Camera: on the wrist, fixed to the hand. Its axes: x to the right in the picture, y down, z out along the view.
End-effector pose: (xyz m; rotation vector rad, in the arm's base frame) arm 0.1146 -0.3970 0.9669 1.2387 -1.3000 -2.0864
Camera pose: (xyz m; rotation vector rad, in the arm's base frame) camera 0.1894 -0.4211 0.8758 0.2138 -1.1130 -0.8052
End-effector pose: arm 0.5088 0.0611 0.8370 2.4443 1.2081 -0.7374
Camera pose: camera 0.4866 0.1635 0.8962 2.4167 -0.6034 0.3019
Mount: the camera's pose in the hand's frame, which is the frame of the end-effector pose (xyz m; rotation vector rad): 0.0203 -0.0755 -0.0915 -0.2459 0.3696 1.5120
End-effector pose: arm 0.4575 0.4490 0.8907 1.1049 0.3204 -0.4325
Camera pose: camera 0.4352 0.4998 0.7839 0.8997 -0.1931 1.1278
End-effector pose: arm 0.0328 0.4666 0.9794 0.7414 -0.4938 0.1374
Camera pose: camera 0.1075 0.4720 0.8852 -0.0456 -0.6081 1.5609
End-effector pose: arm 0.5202 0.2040 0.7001 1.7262 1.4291 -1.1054
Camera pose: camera 0.4666 0.3086 0.7261 2.1035 0.0871 0.2133
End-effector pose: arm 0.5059 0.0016 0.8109 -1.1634 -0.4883 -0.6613
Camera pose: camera 0.4691 -0.1078 0.8449 -1.2433 0.8060 0.4143
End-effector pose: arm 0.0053 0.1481 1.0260 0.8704 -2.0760 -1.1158
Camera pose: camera 0.0826 0.0580 1.0061 -0.5991 -1.5313 -0.2692
